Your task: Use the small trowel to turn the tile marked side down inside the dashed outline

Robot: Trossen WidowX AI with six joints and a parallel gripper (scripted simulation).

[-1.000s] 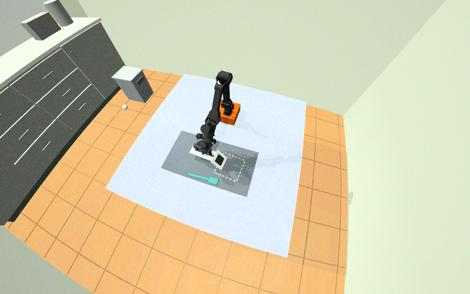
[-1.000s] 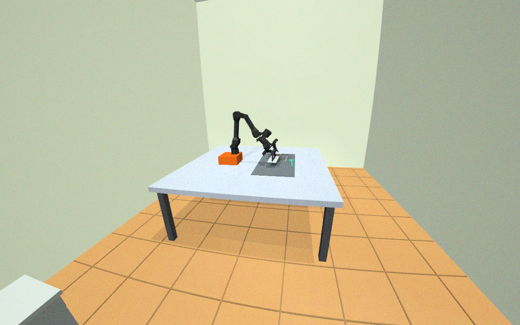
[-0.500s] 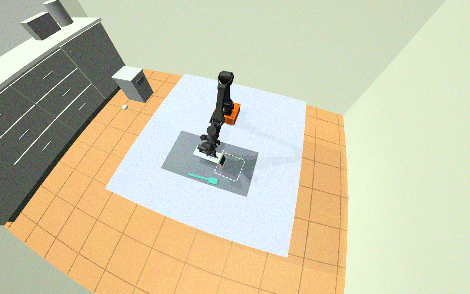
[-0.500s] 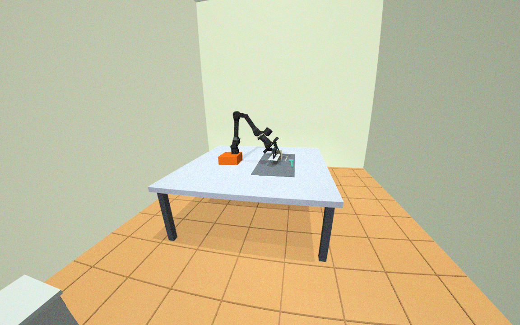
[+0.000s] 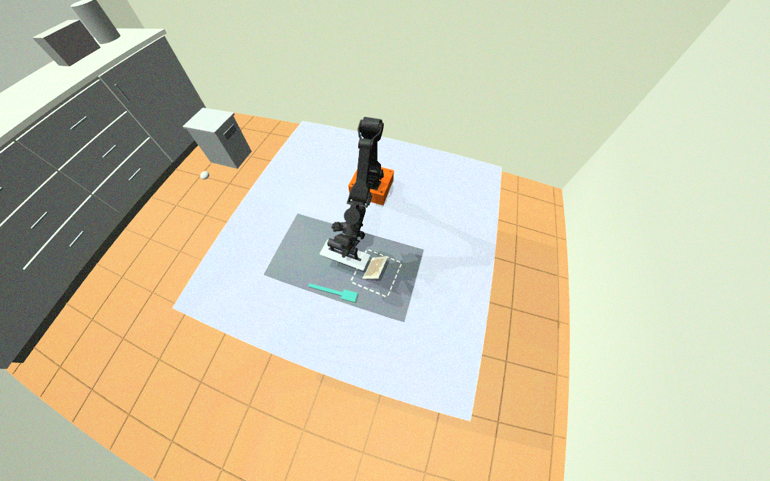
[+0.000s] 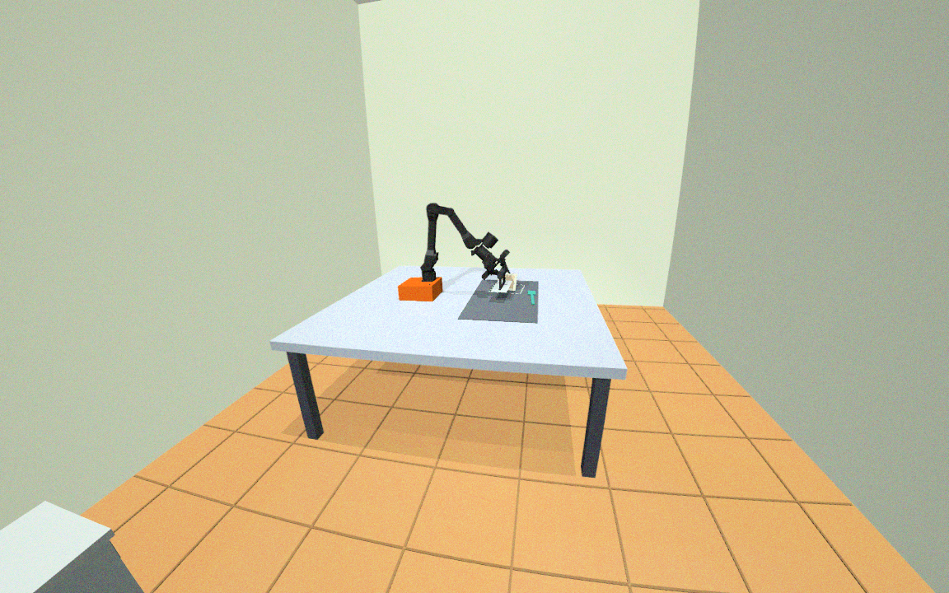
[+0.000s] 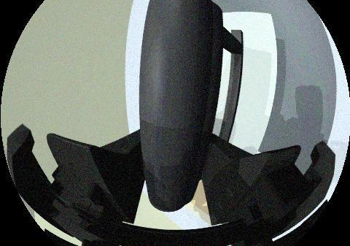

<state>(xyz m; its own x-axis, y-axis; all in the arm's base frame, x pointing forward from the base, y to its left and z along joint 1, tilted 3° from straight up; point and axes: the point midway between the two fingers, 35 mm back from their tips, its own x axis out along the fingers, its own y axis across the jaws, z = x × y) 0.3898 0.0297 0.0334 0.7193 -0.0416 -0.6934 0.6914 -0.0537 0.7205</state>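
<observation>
Right now my gripper tip is 1 cm past the grey mat, 2 cm to the left of it and 12 cm above it. From my gripper tip the other things lie so: teal trowel (12 cm ahead, 10 cm below); then square tile (2 cm behind, 13 cm to the left, 8 cm below).
</observation>
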